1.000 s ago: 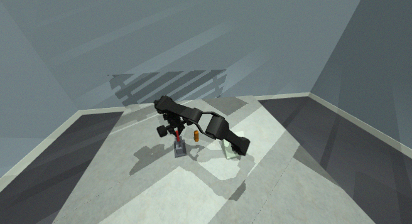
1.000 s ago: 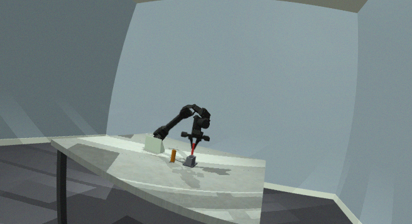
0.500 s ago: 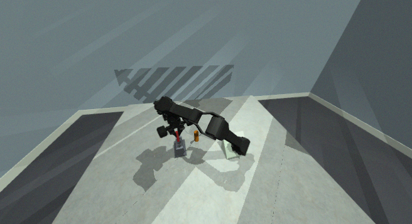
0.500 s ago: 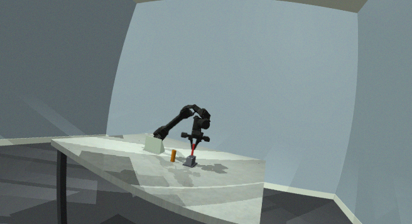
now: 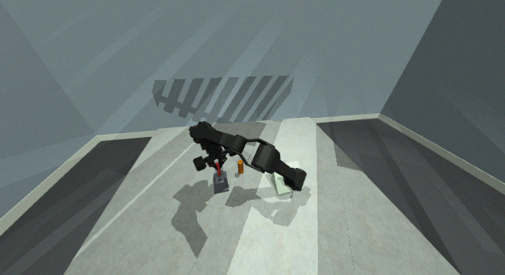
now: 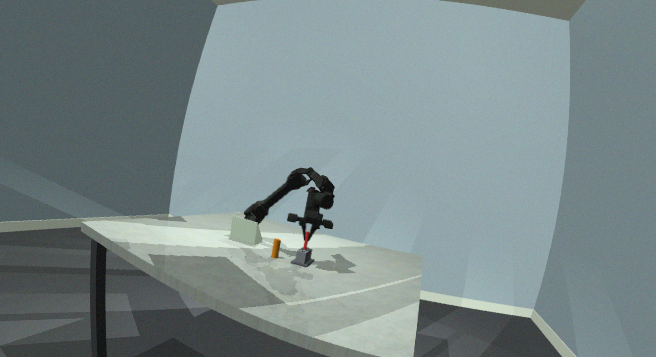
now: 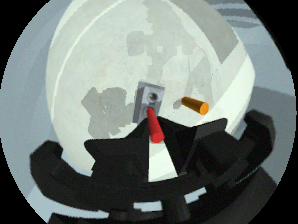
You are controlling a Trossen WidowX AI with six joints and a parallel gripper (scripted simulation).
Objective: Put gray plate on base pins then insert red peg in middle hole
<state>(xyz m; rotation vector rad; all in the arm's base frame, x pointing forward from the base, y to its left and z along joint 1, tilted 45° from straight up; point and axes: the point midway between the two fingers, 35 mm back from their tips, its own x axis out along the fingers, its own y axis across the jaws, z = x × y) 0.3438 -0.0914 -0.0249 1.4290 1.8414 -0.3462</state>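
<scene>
Now: gripper tip right at the red peg. From my gripper tip the other things lie so: orange cylinder: 11 cm behind, 4 cm to the right, 6 cm below; then gray plate: 5 cm below.
</scene>
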